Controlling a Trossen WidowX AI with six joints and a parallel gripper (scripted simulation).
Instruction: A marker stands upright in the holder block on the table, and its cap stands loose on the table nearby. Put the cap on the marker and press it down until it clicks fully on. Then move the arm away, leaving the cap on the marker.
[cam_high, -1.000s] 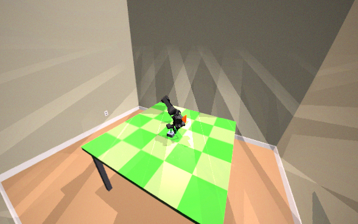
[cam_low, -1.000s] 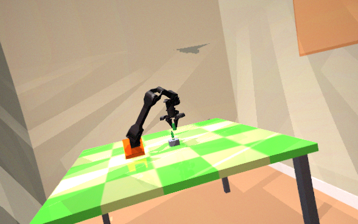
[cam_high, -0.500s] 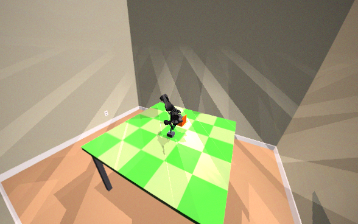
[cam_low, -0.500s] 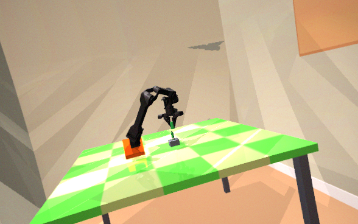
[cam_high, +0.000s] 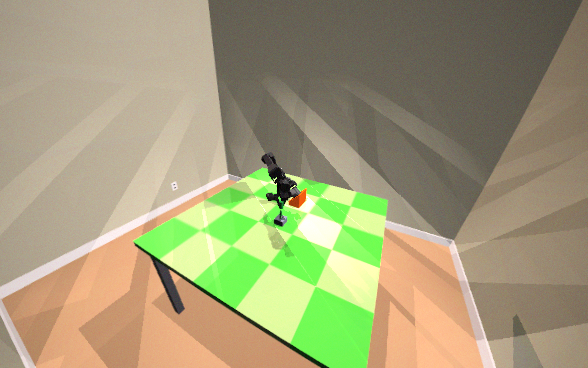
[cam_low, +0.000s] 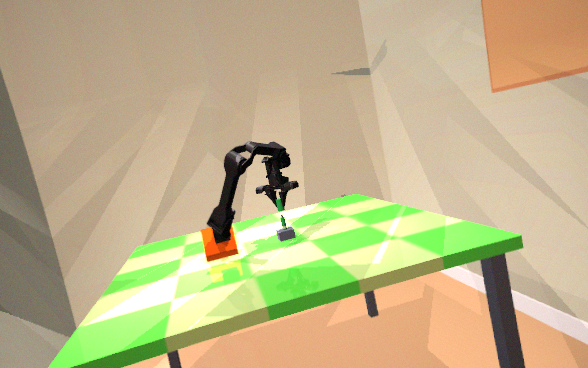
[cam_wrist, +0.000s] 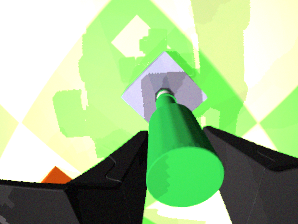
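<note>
Right now the grey holder block is 12 cm below my gripper tip. From my gripper tip the other things lie so: green cap 1 cm above.
</note>
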